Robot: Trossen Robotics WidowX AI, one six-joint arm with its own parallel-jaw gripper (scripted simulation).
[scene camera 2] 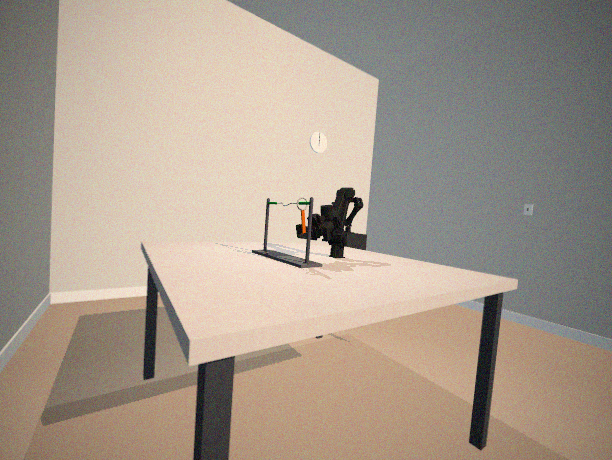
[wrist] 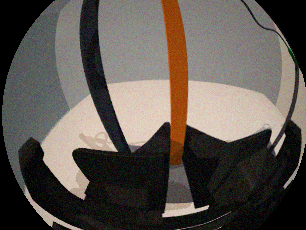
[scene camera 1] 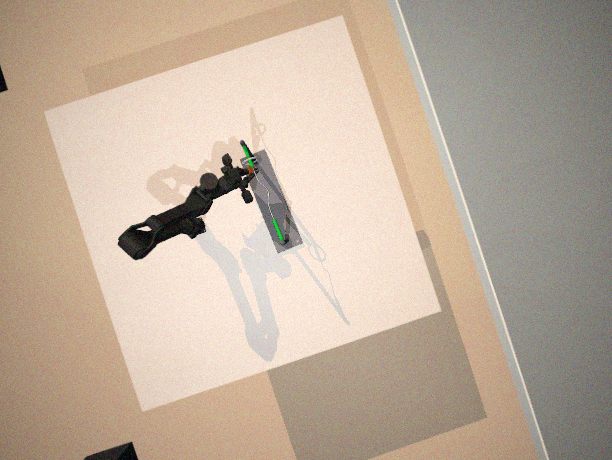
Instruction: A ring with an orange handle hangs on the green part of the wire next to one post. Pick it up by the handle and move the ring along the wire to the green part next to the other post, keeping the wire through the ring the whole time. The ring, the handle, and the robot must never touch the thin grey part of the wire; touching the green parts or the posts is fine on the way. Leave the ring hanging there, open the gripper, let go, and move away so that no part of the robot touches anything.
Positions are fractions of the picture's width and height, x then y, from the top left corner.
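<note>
My gripper (wrist: 0.56,0.55) is holding a ring, and there's a wire (scene camera 1: 0.43,0.41) here too.
</note>
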